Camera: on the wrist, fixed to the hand. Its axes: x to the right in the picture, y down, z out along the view.
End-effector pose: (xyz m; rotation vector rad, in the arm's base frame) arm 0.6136 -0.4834 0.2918 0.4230 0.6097 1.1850
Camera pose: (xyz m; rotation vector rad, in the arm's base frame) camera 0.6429 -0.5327 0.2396 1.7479 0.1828 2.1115
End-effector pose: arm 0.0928 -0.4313 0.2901 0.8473 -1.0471 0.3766
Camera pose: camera 0.1367 -0.4556 0.2310 0.5634 -1.9018 1.8037
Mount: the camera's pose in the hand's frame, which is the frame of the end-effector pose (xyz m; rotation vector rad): -0.0280 -0.0690 -0.0216 0.5868 -0.4422 1.4083
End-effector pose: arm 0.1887 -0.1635 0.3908 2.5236 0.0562 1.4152
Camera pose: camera 0.1616 -0.0967 0.3621 -1.8530 1.0669 -0.5981
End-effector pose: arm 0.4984 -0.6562 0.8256 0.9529 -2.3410 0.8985
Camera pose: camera 0.5711 -0.6663 0.8506 0.4505 2.0466 -1.3962
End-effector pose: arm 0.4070 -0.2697 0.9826 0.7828 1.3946 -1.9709
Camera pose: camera 0.3762 -0.2266 1.0392 1.0438 -0.1622 -1.1754
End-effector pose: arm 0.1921 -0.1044 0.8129 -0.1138 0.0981 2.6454
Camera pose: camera 0.2508 -0.0588 0.7908 -0.6255 -0.6464 -2.0805
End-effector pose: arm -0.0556 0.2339 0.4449 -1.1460 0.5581 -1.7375
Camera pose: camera -0.1031 0.2870 0.4754 -0.4073 0.3558 -0.3363
